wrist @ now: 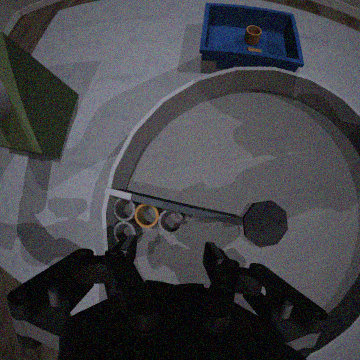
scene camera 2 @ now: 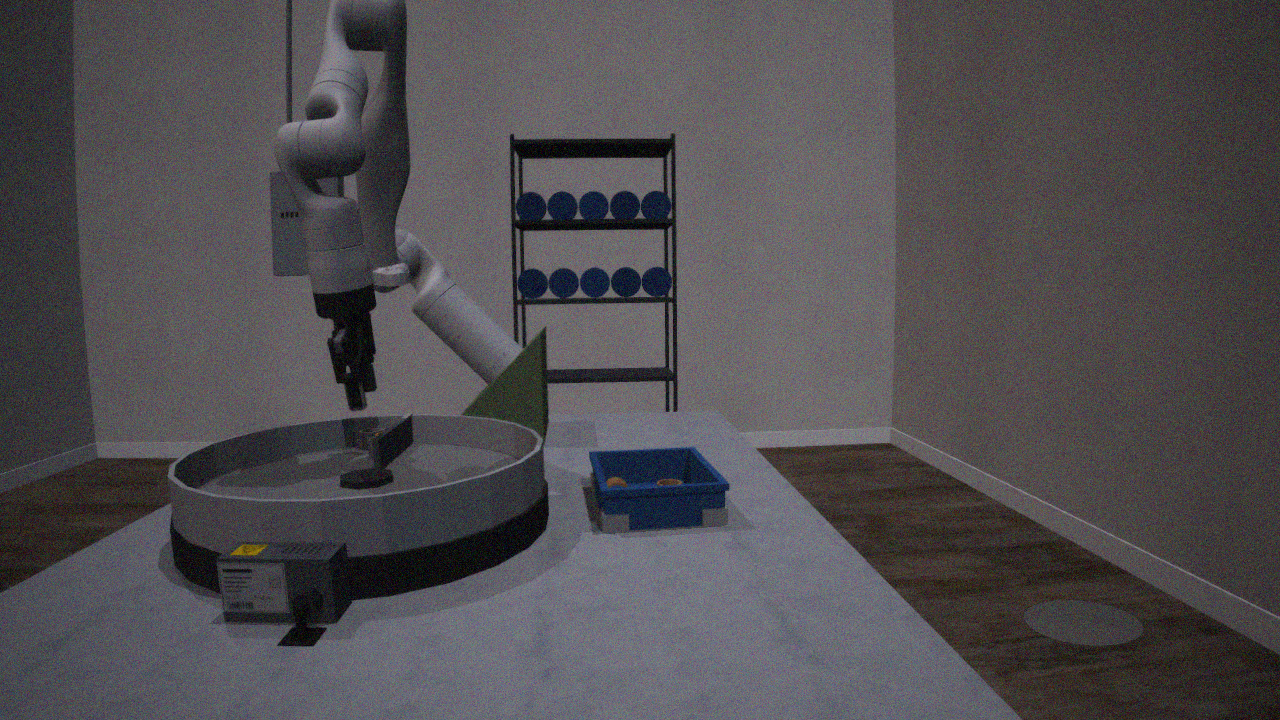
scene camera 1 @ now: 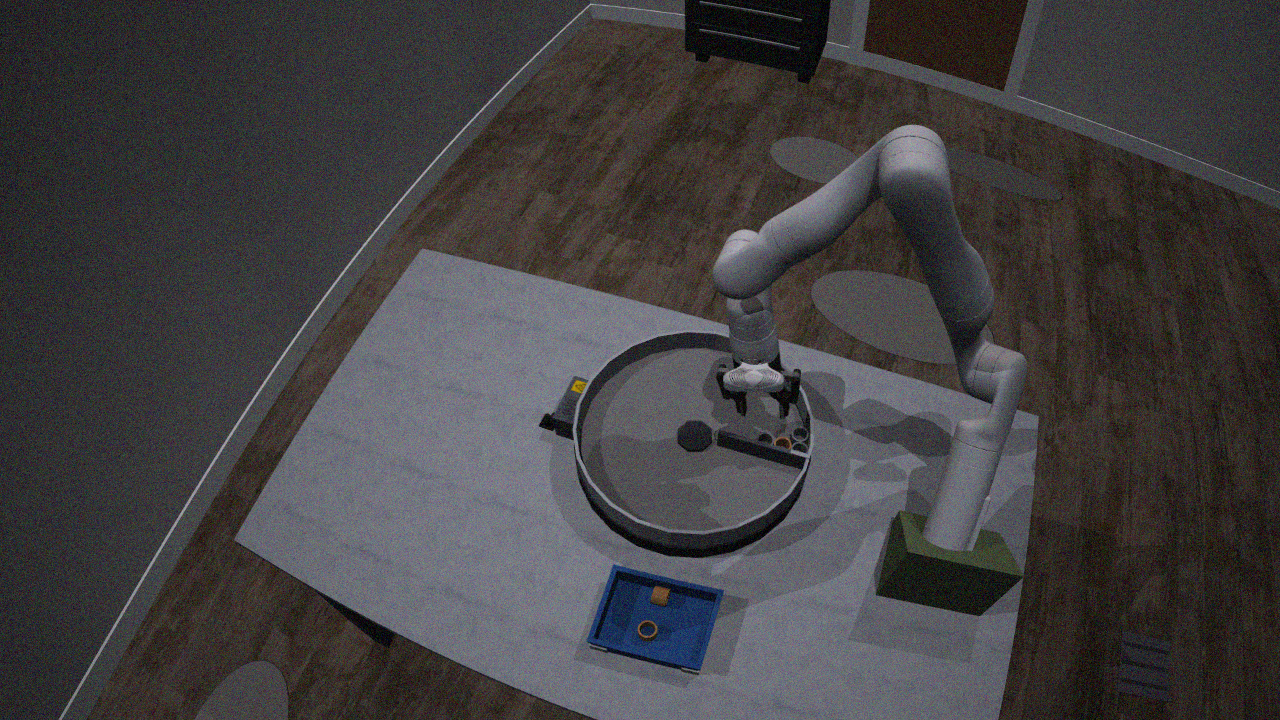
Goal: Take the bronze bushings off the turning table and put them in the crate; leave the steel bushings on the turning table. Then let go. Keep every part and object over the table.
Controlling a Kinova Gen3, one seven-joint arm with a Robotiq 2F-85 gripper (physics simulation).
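Places are measured from the arm's base along level axes (x ahead, y left, z up), in metres.
Pixels of known places: gripper, between the fingertips: (wrist: 170,248) (scene camera 2: 364,400) (scene camera 1: 763,414); arm's base, origin of its link: (scene camera 2: 506,367) (scene camera 1: 946,540).
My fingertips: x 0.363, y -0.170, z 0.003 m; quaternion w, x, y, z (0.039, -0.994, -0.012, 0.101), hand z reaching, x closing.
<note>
Ahead of a thing's pixels: the offset from my fingertips to its top centre. "spot": to the spot under its first point.
The bronze bushing {dx -0.044, dy +0.017, dz -0.055 m} (scene camera 1: 783,443) (wrist: 136,215) stands on the turning table (scene camera 1: 644,385) (scene camera 2: 358,519) (wrist: 280,135), beside the dark divider bar, among three steel bushings. One steel bushing {dx -0.012, dy +0.015, dz -0.055 m} (wrist: 161,220) is on the hub side; the second {dx -0.076, dy +0.020, dz -0.055 m} (wrist: 125,219) and third {dx -0.071, dy -0.012, dz -0.055 m} (wrist: 125,223) are near the rim. My gripper (scene camera 1: 762,412) (scene camera 2: 356,408) (wrist: 170,248) is partly open and empty, above the table and back from the bushings. The blue crate {dx +0.082, dy +0.374, dz -0.083 m} (scene camera 2: 671,510) (wrist: 250,60) holds two bronze bushings: one {dx +0.089, dy +0.326, dz -0.097 m} (scene camera 1: 659,595) on its side, one {dx +0.091, dy +0.393, dz -0.103 m} (scene camera 1: 647,638) upright.
The divider bar {spot: dx -0.008, dy +0.039, dz -0.052 m} (scene camera 1: 760,449) (wrist: 185,206) runs from the hub {dx +0.112, dy +0.026, dz -0.072 m} (scene camera 1: 694,436) (wrist: 265,223) to the raised rim. A grey box {spot: dx +0.348, dy +0.017, dz -0.075 m} (scene camera 1: 570,402) (scene camera 2: 281,582) stands beside the turning table. The green arm base (scene camera 1: 948,573) (wrist: 50,100) is at the table's right in scene camera 1.
</note>
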